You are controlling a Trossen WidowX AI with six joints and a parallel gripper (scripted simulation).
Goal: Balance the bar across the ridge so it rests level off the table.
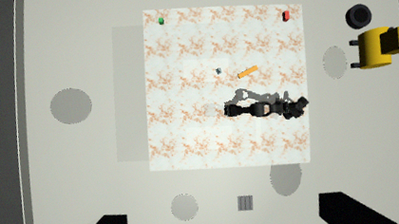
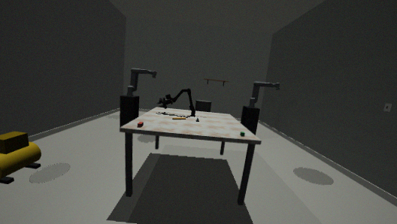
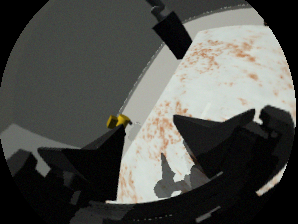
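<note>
My gripper tip is now 350 mm to the right of the orange bar, 320 mm short of it and 100 mm above it. From my gripper tip the other things lie so: small green cube: 1020 mm to the left, 760 mm ahead, 90 mm below; small red cube: 760 mm ahead, 90 mm below, 20 mm to the left.
</note>
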